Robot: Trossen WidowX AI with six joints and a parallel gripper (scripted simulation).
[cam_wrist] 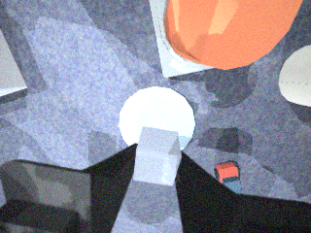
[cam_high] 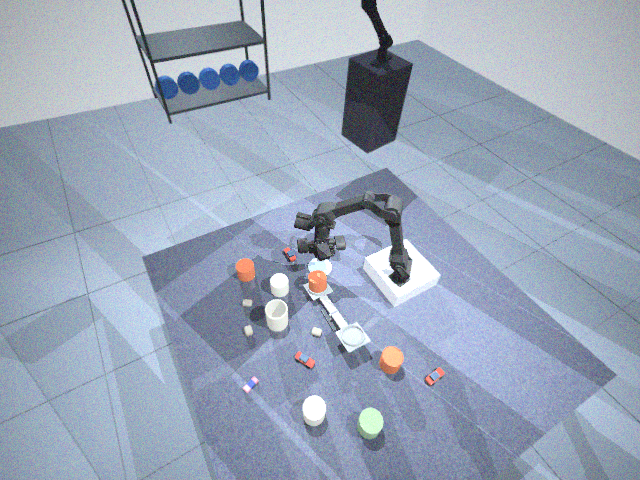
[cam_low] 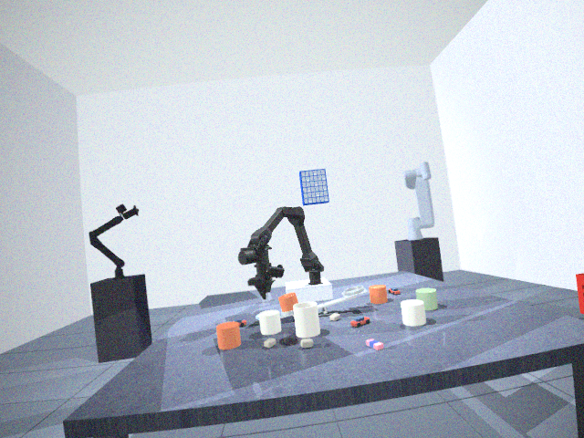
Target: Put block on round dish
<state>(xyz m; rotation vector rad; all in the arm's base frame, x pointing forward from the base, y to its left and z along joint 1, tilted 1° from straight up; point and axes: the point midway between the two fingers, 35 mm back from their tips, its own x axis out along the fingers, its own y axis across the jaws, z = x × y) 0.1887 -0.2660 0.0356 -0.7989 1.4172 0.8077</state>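
Right now the pale round dish is 70 mm below my gripper tip. Also, from my gripper tip: small white balance 110 mm ahead, 210 mm to the left, 50 mm below; then white mug 280 mm ahead, 100 mm to the left, 30 mm below.
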